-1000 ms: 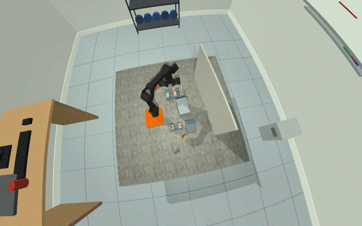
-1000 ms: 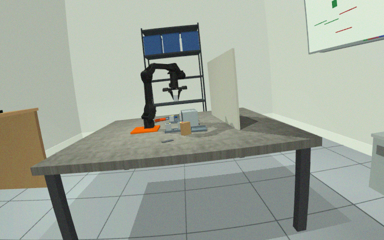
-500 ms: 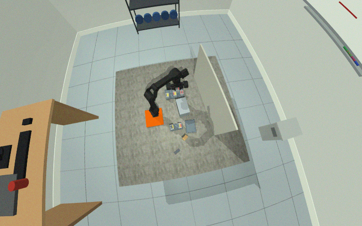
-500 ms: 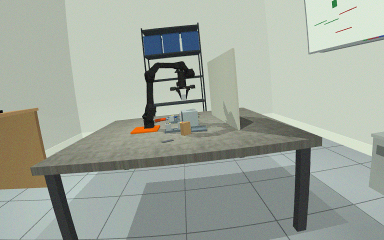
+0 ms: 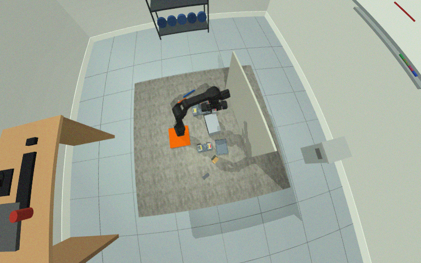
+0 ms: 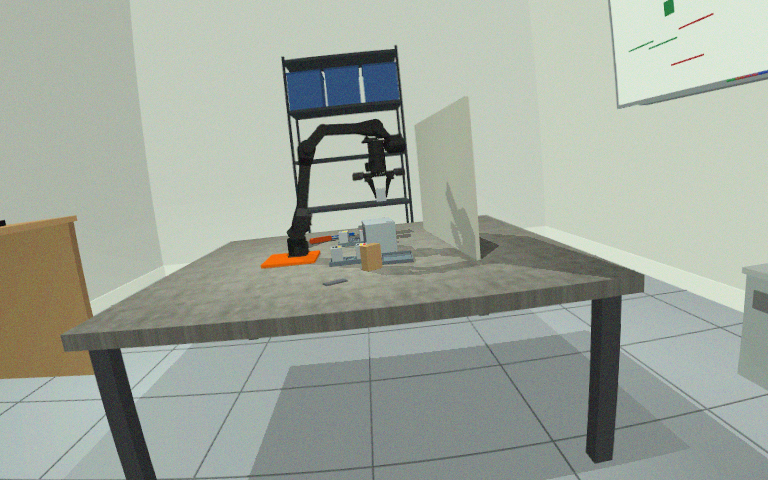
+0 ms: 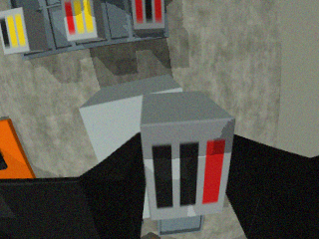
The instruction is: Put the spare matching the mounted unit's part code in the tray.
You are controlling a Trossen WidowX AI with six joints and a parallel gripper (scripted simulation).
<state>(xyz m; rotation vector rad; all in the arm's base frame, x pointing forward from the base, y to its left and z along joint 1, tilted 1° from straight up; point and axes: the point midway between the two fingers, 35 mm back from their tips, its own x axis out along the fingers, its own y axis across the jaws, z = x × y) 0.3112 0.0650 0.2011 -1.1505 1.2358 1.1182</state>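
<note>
The tray is 270 mm to the right of my gripper tip, 170 mm below it and 10 mm ahead of it. The rest, counted from my gripper tip: mounted unit: 120 mm below, 60 mm to the right, 30 mm behind; then tall white panel: 210 mm ahead, 60 mm to the right, 50 mm above; then grey spare: 20 mm above.
</note>
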